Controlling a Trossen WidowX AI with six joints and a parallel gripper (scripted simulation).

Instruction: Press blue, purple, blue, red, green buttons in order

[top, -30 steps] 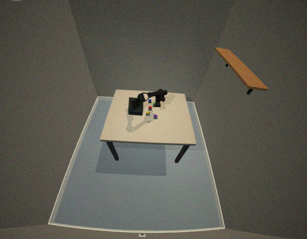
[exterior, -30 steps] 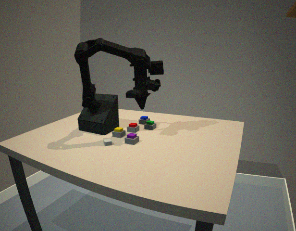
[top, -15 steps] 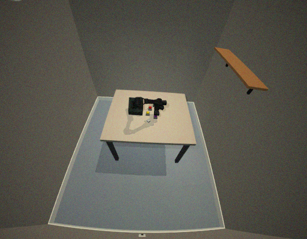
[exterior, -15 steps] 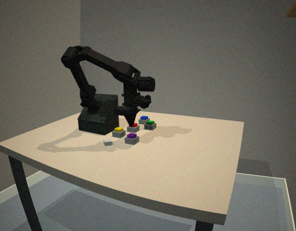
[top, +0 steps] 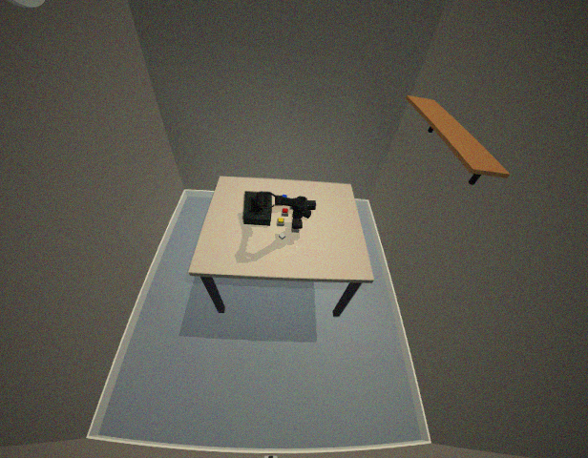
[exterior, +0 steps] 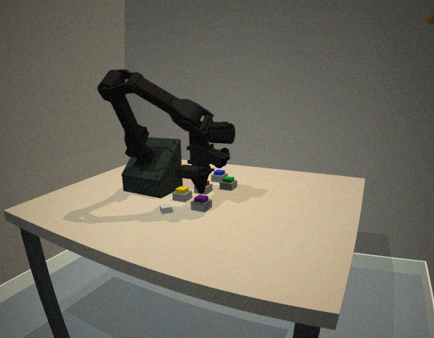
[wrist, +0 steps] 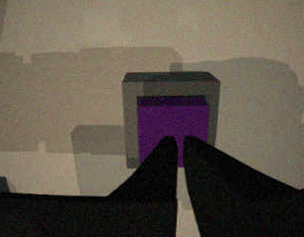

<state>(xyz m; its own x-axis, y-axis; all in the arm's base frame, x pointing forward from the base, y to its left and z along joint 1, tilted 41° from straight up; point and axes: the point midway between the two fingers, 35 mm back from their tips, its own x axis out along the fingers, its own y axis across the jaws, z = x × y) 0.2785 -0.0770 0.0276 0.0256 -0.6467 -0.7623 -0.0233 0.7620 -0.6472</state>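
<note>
Right now the purple button is 2 cm below my gripper tip. Round my gripper tip: small white block 9 cm behind, 7 cm to the right, 4 cm below; yellow button 10 cm behind, 5 cm to the left, 2 cm below; red button 14 cm to the left, 8 cm behind, 2 cm below.
</note>
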